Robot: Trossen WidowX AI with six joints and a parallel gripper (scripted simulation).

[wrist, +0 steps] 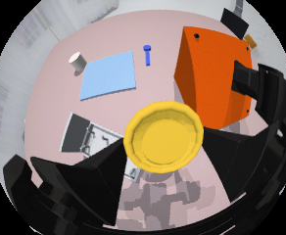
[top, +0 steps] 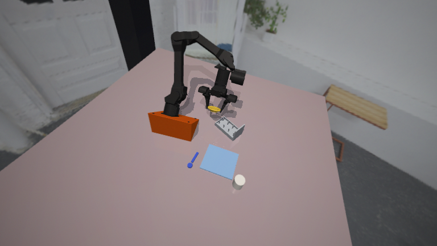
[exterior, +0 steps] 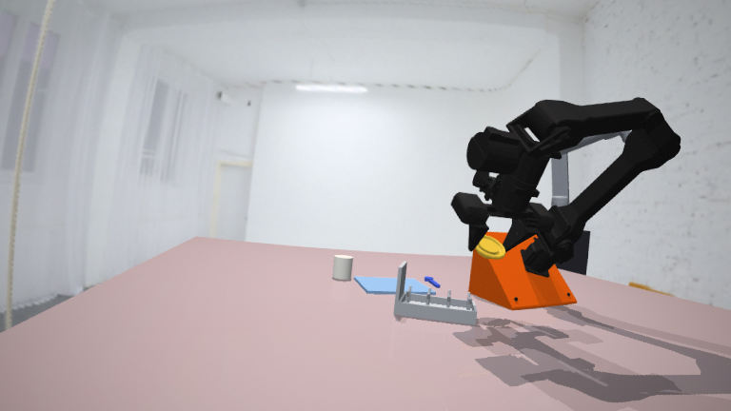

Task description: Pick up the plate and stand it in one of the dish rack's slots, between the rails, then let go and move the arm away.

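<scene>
Now: gripper tip 9 cm short of the grey dish rack, 9 cm above it and 2 cm to the right of it. Round my gripper tip: blue spoon 23 cm to the right, 11 cm below, 2 cm ahead; yellow plate 1 cm above; light blue mat 17 cm to the right, 13 cm ahead, 11 cm below.
</scene>
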